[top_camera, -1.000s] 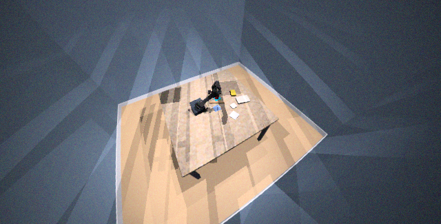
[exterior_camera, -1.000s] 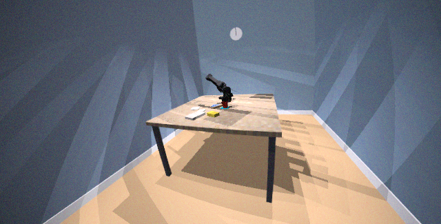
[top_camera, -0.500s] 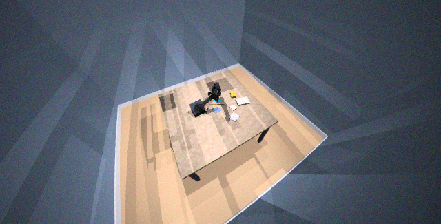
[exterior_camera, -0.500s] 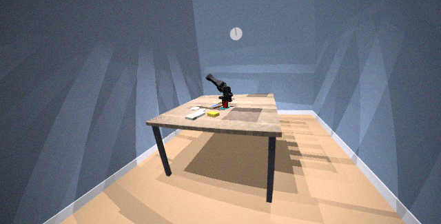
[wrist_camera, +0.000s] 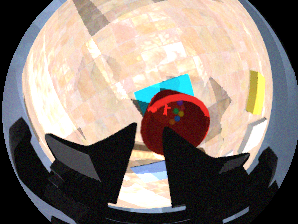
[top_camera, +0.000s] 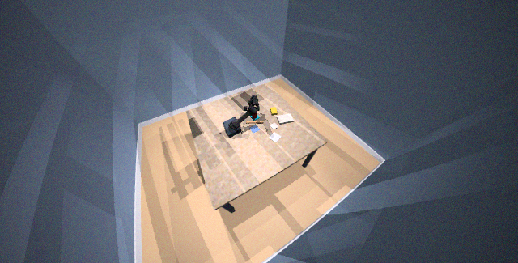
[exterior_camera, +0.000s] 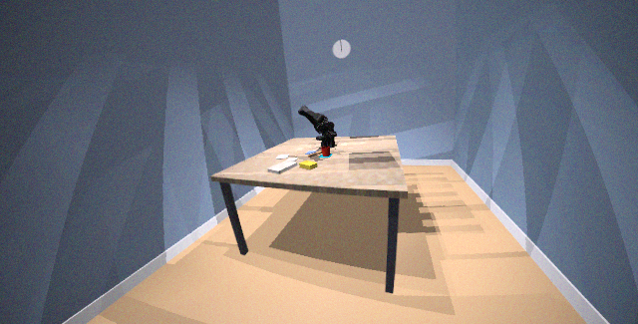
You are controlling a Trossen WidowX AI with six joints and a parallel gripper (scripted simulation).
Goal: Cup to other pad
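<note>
Now: gripper tip 3 cm above the red cup, 2 cm to the left of it and 2 cm short of it. The rest, counted from my gripper tip: brown stick 9 cm to the right, 7 cm below, 3 cm behind; then blue pad 17 cm to the right, 9 cm behind, 8 cm below; then cyan pad 8 cm below, 3 cm ahead, 2 cm to the right.
</note>
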